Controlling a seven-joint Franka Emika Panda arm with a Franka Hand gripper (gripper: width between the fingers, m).
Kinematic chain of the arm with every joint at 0, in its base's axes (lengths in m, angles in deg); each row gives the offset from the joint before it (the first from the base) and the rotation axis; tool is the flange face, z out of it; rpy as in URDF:
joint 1: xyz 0 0 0.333 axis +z
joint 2: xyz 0 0 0 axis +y
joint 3: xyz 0 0 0.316 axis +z
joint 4: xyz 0.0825 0 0 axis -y
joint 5: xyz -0.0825 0 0.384 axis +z
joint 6: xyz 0 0 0 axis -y
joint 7: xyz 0.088 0 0 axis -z
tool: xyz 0 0 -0.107 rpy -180 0 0
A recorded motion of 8 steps. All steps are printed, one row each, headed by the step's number.
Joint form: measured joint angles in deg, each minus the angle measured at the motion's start. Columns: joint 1, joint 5, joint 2, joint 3, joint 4, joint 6, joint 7.
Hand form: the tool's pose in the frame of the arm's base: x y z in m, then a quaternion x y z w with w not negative. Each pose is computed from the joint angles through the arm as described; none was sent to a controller.
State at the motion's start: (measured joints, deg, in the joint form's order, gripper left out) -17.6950 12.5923 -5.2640 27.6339 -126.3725 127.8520 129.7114
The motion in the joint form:
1: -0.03 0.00 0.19 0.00 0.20 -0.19 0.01
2: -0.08 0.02 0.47 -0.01 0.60 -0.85 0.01
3: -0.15 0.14 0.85 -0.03 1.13 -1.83 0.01
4: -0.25 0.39 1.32 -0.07 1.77 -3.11 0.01
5: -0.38 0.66 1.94 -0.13 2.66 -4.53 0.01
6: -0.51 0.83 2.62 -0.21 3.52 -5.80 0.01
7: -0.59 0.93 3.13 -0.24 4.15 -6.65 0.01
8: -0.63 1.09 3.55 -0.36 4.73 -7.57 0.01
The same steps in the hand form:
1: 0.5171 0.1002 0.4261 -0.44478 0.89133 0.04712 0.07404
2: 0.5181 0.1000 0.4260 -0.44480 0.89144 0.05024 0.07045
3: 0.5192 0.0998 0.4257 -0.44438 0.89175 0.05543 0.06504
4: 0.5203 0.0992 0.4250 -0.44323 0.89232 0.06283 0.05798
5: 0.5225 0.0984 0.4250 -0.44181 0.89283 0.07115 0.05106
6: 0.5249 0.0973 0.4245 -0.44050 0.89319 0.07871 0.04450
7: 0.5267 0.0968 0.4241 -0.43993 0.89320 0.08389 0.04016
8: 0.5281 0.0958 0.4240 -0.43880 0.89342 0.08931 0.03564

